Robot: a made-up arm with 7 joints.
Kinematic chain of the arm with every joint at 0, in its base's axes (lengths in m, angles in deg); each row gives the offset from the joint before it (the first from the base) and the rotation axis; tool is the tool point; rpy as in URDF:
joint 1: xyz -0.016 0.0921 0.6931 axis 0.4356 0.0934 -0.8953
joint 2: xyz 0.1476 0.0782 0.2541 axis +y
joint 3: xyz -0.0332 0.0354 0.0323 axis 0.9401 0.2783 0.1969
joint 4: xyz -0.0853 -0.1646 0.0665 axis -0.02 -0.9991 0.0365
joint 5: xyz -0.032 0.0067 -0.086 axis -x
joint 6: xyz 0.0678 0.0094 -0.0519 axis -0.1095 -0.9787 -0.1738
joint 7: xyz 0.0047 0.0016 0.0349 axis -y
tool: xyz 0.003 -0.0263 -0.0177 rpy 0 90 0
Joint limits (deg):
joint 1: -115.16..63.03
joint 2: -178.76..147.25
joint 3: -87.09..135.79
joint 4: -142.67..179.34
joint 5: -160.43..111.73
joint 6: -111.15..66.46
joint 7: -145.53..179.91
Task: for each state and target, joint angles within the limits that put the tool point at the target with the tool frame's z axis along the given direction. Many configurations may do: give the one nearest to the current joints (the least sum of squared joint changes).
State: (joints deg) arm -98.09 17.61 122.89 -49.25 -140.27 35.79 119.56
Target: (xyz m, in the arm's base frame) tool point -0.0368 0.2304 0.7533 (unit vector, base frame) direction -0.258 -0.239 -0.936
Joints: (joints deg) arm -39.11 -29.88 99.55 -40.35 -132.92 11.02 81.58
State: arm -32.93 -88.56 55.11 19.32 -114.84 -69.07 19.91
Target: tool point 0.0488 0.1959 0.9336 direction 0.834 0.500 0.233
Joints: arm -32.61 -23.91 17.57 -1.61 -143.09 -48.45 53.12
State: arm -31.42 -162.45 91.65 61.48 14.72 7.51 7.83
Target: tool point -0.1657 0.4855 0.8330 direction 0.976 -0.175 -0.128
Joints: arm -81.10 -124.20 107.74 65.52 12.64 51.42 44.50
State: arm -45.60 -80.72 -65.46 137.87 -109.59 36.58 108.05
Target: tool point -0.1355 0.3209 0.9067 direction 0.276 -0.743 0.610
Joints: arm -14.79 -56.67 -87.09 126.89 -101.45 41.05 141.51
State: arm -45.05 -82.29 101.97 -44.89 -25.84 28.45 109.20
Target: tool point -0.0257 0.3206 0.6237 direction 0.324 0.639 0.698
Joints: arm -76.42 -75.57 126.06 -66.06 1.26 37.28 97.81
